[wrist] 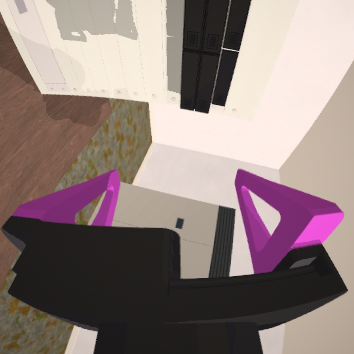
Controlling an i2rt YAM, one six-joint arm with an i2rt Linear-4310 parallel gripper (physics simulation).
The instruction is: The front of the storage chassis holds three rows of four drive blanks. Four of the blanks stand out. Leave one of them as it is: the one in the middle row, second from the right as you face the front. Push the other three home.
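Places are measured from the arm's base along level axes (x ahead, y left, z up), in centimetres.
Pixels of known places: gripper, fingertip midpoint: (pixel 176 175).
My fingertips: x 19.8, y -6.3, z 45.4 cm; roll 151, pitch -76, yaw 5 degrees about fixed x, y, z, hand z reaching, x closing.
Note:
Behind a point stands the place of what it marks.
The front of the storage chassis (pixel 145 67) {x 44.4, y -10.0, z 33.0 cm} fills the upper part of the wrist view, cream with thin upright seams. Black drive blanks (pixel 192 77) {x 39.4, y -8.4, z 43.2 cm} (pixel 205 82) {x 39.4, y -8.9, z 45.4 cm} (pixel 225 77) {x 42.9, y -9.0, z 48.5 cm} stand side by side near its right end, and parts of two rows show. More blanks (pixel 192 25) {x 39.6, y -0.6, z 42.5 cm} (pixel 212 25) {x 39.6, y -0.3, z 45.2 cm} (pixel 236 25) {x 43.1, y -0.4, z 48.4 cm} run off the top edge. Bright lines edge the right-hand column at its left side and between its two blanks. How far each blank stands out is hard to tell, and the full grid is cut off. My gripper (pixel 176 175) {x 19.8, y -6.3, z 45.4 cm} is open and empty, below the blanks in the view.
A pale wall (pixel 215 132) and light grey surface (pixel 200 165) lie beneath the chassis front. A beige panelled unit (pixel 160 205) with a dark ribbed strip (pixel 223 240) shows between and below the fingers. A mottled green-brown strip (pixel 127 130) and brown wooden surface (pixel 30 135) {x 33.4, y -25.8, z -3.9 cm} lie left.

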